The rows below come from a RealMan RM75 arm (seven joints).
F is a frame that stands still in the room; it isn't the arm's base.
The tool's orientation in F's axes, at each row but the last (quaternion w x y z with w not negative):
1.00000, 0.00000, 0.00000, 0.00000
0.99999, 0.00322, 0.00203, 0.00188
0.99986, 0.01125, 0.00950, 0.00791
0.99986, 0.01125, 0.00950, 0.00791
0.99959, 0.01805, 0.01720, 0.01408
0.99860, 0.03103, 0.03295, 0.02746
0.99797, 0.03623, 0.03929, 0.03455
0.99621, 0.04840, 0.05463, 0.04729
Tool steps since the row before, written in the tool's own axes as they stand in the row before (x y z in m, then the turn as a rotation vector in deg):
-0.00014, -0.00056, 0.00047, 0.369, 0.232, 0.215
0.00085, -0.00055, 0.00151, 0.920, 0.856, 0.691
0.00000, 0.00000, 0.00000, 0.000, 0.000, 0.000
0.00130, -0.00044, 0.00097, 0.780, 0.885, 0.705
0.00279, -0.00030, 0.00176, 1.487, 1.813, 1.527
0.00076, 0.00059, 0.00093, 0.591, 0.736, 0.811
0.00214, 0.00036, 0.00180, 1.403, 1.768, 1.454
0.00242, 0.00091, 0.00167, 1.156, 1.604, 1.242
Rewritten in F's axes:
-0.00014, -0.00056, 0.00047, 0.369, 0.232, 0.215
0.00086, -0.00056, 0.00150, 0.920, 0.855, 0.693
0.00000, 0.00000, 0.00000, 0.000, 0.000, 0.000
0.00133, -0.00044, 0.00094, 0.779, 0.881, 0.710
0.00286, -0.00028, 0.00165, 1.489, 1.800, 1.541
0.00079, 0.00058, 0.00092, 0.605, 0.718, 0.817
0.00225, 0.00039, 0.00165, 1.396, 1.759, 1.472
0.00250, 0.00099, 0.00149, 1.142, 1.591, 1.271

